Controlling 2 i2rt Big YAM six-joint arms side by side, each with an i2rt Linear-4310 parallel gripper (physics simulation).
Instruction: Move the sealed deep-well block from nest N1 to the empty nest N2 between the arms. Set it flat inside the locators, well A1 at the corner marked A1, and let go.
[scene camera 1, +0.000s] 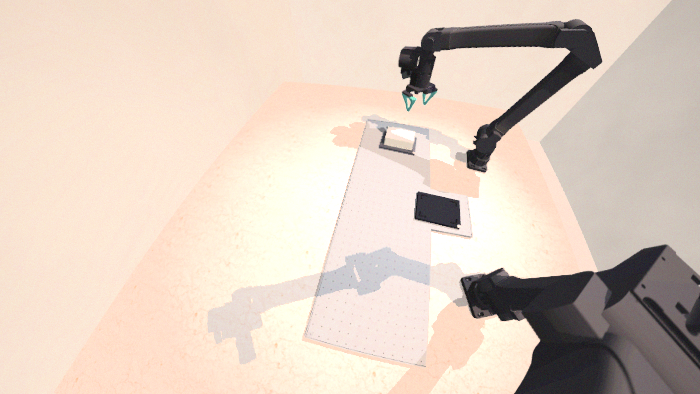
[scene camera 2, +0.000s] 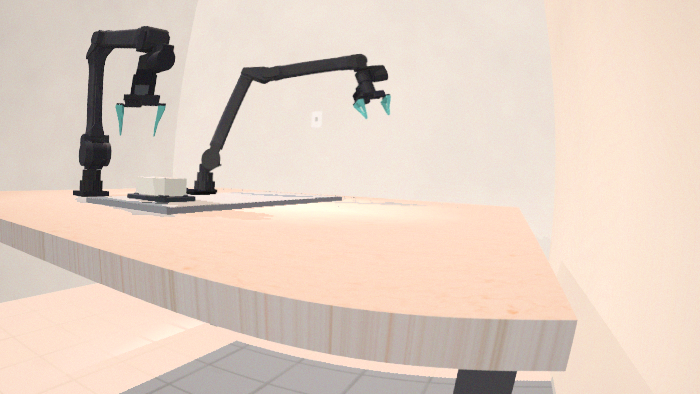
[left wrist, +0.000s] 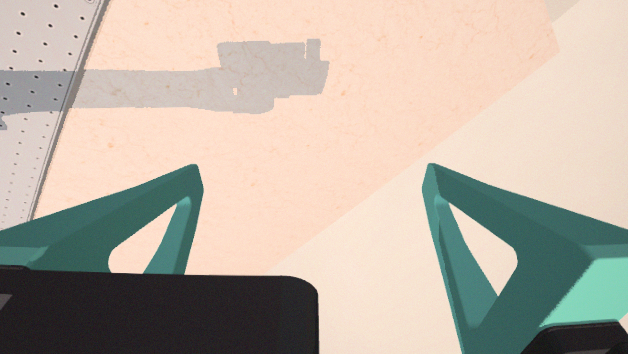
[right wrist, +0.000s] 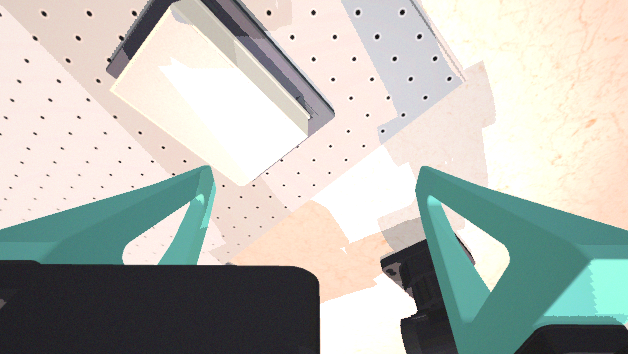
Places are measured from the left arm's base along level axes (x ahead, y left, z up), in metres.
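Where they show: left gripper, between the fingertips: (scene camera 2: 378, 116) (left wrist: 312, 176); right gripper, between the fingertips: (scene camera 1: 416, 108) (scene camera 2: 136, 136) (right wrist: 315, 177); left arm's base, origin of its link: (scene camera 1: 478, 295); right arm's base, origin of its link: (scene camera 1: 475, 161) (scene camera 2: 90, 195) (right wrist: 425, 258).
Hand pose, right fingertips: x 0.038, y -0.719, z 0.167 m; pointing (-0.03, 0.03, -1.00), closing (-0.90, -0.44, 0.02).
Observation:
Each offset is from my right fingertips to the top centre of the thing. Level surfaces: height alone.
The sealed deep-well block {0.048 m left, 0.062 m ahead, 0.100 m down} (scene camera 1: 400, 139) (scene camera 2: 169, 187) (right wrist: 210, 110), a pale cream box, sits on the dark nest N1 {0.048 m left, 0.062 m ahead, 0.139 m down} (scene camera 1: 396, 150) (scene camera 2: 162, 199) (right wrist: 139, 42). Its A1 corner cannot be made out. The empty black nest N2 {0.419 m left, 0.004 m ahead, 0.139 m down} (scene camera 1: 437, 210) lies between the arm bases, with a small white mark at its lower right corner in scene camera 1. My right gripper (scene camera 1: 417, 107) (scene camera 2: 137, 135) (right wrist: 315, 177) is open and empty, high above the block, which appears turned diagonally in the right wrist view. My left gripper (scene camera 2: 377, 116) (left wrist: 312, 176) is open and empty, high over the table, away from both nests.
A perforated pale board (scene camera 1: 380, 210) (scene camera 2: 260, 203) (left wrist: 30, 50) (right wrist: 350, 105) bears N1 and reaches along the table {0.167 m down} (scene camera 1: 240, 200) (scene camera 2: 350, 260) (left wrist: 240, 145). The right arm's base (scene camera 1: 477, 161) (right wrist: 425, 285) stands near N1, the left arm's base (scene camera 1: 475, 296) beyond N2.

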